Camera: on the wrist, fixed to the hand. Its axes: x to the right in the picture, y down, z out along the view.
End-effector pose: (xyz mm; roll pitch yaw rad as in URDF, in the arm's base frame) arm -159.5 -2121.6 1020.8 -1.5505 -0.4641 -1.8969
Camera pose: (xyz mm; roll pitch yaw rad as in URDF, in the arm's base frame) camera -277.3 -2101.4 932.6 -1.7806 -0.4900 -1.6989
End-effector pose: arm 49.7 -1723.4 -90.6 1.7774 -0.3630 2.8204
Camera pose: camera 74.6 -1836.9 1.9 1.6941 -0.2927 2.6479
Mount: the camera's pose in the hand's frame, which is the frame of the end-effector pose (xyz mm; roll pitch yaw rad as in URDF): -22.8 84.8 -119.8 -0.1363 -0.1751 -0.0306
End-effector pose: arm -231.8 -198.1 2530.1 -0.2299 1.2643 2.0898
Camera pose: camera -212.1 -344.1 2510.8 -0.3482 1.0868 2.1121
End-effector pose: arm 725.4 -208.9 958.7 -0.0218 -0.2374 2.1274
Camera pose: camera 652.2 -246.8 835.1 -0.1516 -0.4130 2.0987
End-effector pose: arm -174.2 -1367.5 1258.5 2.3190 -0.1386 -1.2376
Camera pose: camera -159.6 -1317.6 1397.6 2.1873 0.0033 -1.3450
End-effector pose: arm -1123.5 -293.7 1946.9 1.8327 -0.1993 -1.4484
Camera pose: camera -1035.9 -237.9 2053.1 1.7198 -0.1224 -1.6108
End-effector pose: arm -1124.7 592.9 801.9 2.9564 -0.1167 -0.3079
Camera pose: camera -1179.7 546.1 931.7 2.8175 0.0610 -0.3104
